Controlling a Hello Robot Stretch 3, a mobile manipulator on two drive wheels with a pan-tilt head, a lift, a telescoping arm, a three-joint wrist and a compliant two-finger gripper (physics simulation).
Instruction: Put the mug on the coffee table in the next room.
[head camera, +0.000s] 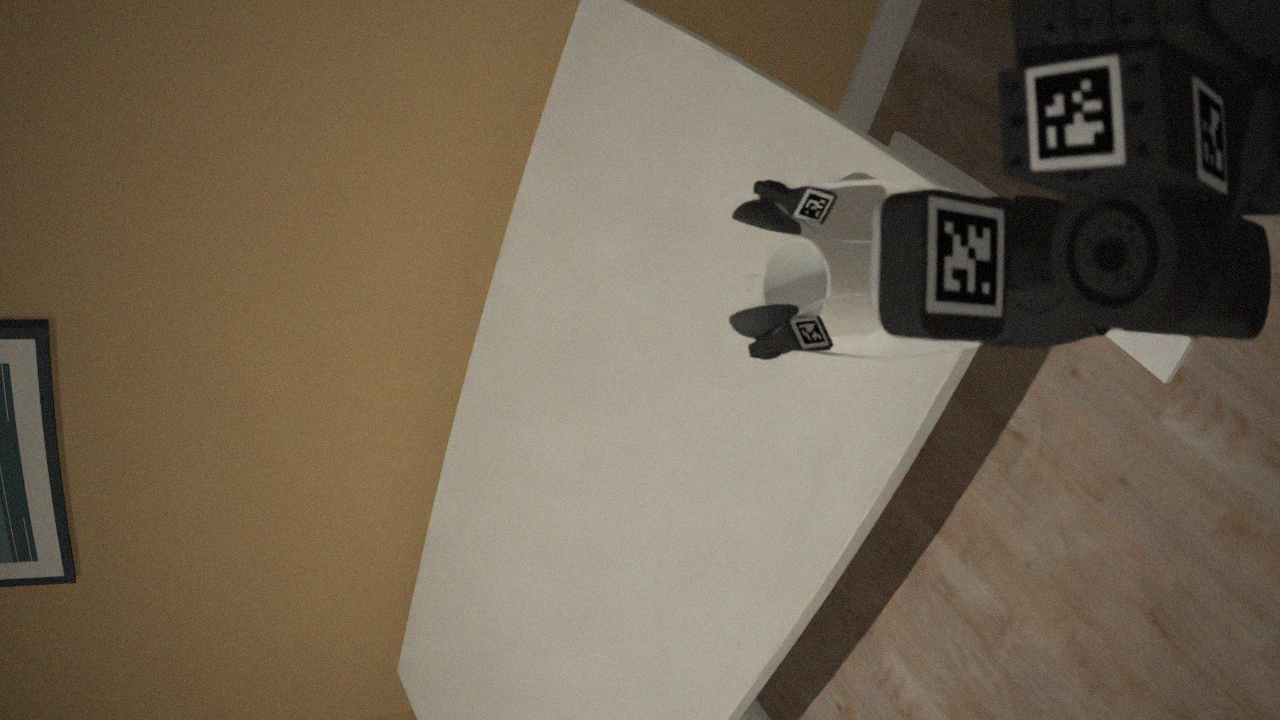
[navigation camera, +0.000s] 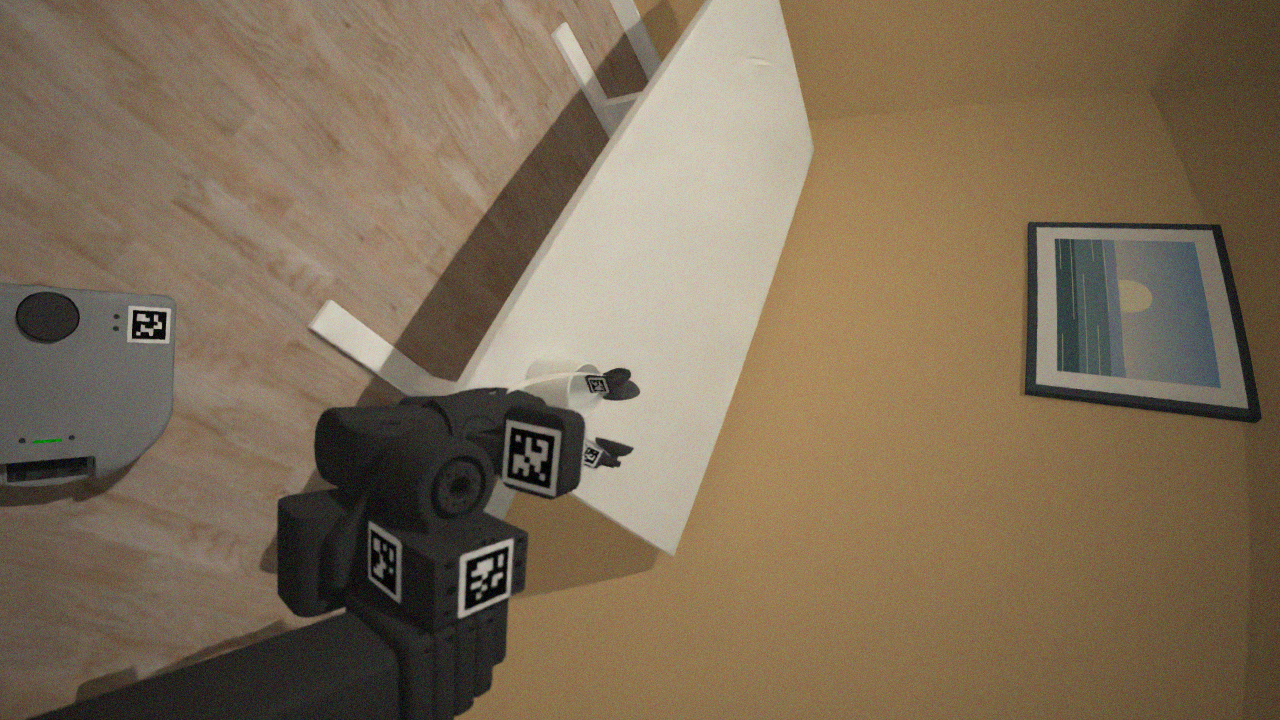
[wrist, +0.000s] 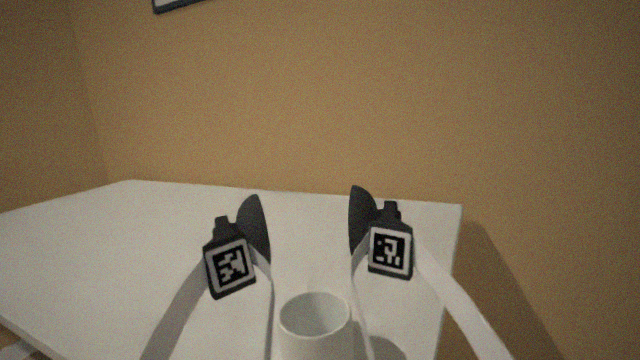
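Seen in the pictures: gripper, fingertip midpoint: (head camera: 743, 269) (navigation camera: 628, 416); robot's base, link origin: (navigation camera: 49, 314).
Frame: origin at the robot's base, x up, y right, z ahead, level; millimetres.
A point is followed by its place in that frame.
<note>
The white mug (head camera: 796, 275) {x 769, y 569, z -37 mm} (navigation camera: 559, 394) {x 793, y 494, z -32 mm} (wrist: 314, 346) stands upright on a white table (head camera: 626, 501) {x 720, y 890, z 222 mm} (navigation camera: 689, 223) {x 720, y 926, z 310 mm} (wrist: 150, 240), near one end of it. My gripper (head camera: 761, 268) {x 959, y 421, z -27 mm} (navigation camera: 615, 415) {x 959, y 421, z -27 mm} (wrist: 307, 214) {x 959, y 421, z -27 mm} is partly open, with a gap between its dark fingertips. It hangs above the mug and reaches past it. In the wrist view the mug's rim shows low between the two finger strips, below the fingertips. In the navigation view the near finger strip covers part of the mug. A coffee table in another room does not show.
A tan wall (head camera: 268, 268) {x 1072, y 1341, z -62 mm} (navigation camera: 895, 358) {x 1110, y 1419, z 68 mm} (wrist: 320, 100) runs behind the table. A framed picture (head camera: 58, 447) {x 1418, y 1511, z 223 mm} (navigation camera: 1136, 313) {x 1653, y 1493, z 237 mm} hangs on it. White table legs (navigation camera: 358, 344) stand out over the wooden floor (head camera: 1074, 537) {x 0, y 645, z 337 mm} (navigation camera: 223, 179) {x 0, y 255, z 299 mm}. My grey base (navigation camera: 89, 385) {x 160, y 52, z -103 mm} shows at the navigation view's left.
</note>
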